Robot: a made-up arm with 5 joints.
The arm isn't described. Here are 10 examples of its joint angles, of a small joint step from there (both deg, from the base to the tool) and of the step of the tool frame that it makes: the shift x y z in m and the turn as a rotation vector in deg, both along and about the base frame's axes.
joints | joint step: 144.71 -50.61 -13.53 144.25 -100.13 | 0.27 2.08 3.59 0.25 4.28
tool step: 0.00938 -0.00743 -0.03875 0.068 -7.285 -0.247
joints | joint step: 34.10 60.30 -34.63 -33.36 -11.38 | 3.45 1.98 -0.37 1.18 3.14
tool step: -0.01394 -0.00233 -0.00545 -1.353 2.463 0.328
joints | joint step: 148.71 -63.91 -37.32 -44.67 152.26 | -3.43 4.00 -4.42 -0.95 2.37
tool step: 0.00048 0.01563 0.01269 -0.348 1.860 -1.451
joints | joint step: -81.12 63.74 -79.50 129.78 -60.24 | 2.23 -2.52 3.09 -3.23 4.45
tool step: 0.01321 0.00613 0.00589 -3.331 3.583 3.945
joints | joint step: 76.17 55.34 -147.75 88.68 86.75 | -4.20 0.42 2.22 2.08 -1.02
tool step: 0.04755 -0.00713 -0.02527 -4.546 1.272 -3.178
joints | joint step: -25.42 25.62 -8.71 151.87 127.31 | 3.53 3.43 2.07 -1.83 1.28
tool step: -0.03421 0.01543 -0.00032 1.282 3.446 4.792
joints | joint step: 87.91 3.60 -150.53 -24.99 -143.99 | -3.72 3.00 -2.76 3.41 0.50
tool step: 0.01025 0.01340 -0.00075 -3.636 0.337 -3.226
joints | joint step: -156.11 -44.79 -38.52 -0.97 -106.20 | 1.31 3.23 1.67 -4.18 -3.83
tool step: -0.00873 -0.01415 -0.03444 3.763 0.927 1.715
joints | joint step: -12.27 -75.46 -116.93 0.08 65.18 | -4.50 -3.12 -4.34 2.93 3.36
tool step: -0.04649 0.05117 -0.04281 -1.954 -4.172 -1.245
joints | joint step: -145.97 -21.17 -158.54 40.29 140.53 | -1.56 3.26 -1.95 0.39 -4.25
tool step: -0.01791 -0.01782 0.00317 3.284 0.121 -4.746
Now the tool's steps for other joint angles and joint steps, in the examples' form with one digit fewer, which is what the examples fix.
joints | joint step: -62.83 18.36 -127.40 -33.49 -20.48 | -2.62 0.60 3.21 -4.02 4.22
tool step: -0.0106 -0.0255 -0.0286 0.93 -2.40 0.73
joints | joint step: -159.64 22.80 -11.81 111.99 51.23 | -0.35 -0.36 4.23 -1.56 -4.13
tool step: 0.0304 0.0128 0.0019 -2.41 -3.35 -2.67
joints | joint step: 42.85 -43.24 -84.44 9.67 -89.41 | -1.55 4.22 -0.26 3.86 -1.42
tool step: 0.0367 0.0267 -0.0138 -6.20 4.94 -2.13
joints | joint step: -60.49 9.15 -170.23 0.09 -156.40 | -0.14 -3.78 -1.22 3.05 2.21
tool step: -0.0273 0.0470 0.0053 -1.36 -1.55 1.96
